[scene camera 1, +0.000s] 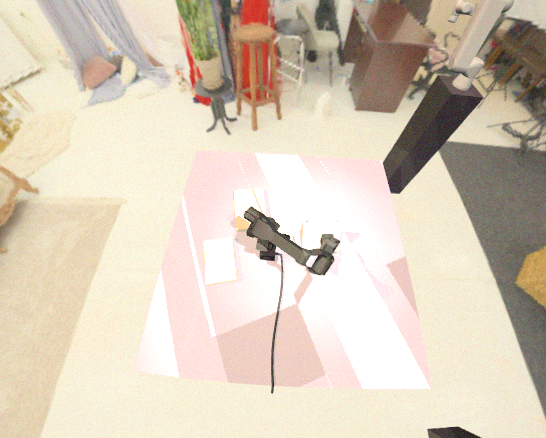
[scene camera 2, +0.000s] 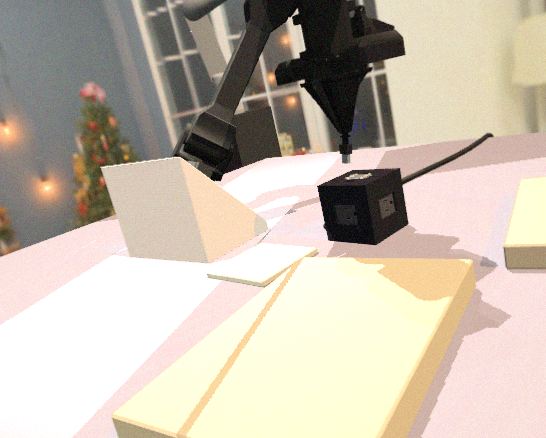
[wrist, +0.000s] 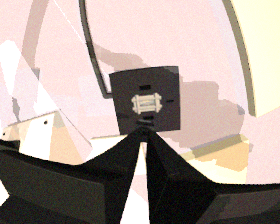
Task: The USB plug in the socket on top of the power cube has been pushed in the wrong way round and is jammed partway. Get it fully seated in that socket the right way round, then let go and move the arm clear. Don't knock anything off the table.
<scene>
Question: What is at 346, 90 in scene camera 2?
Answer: My gripper.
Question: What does my gripper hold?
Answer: A USB plug.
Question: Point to a power cube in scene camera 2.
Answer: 366, 211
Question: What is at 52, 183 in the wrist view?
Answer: My gripper.
</scene>
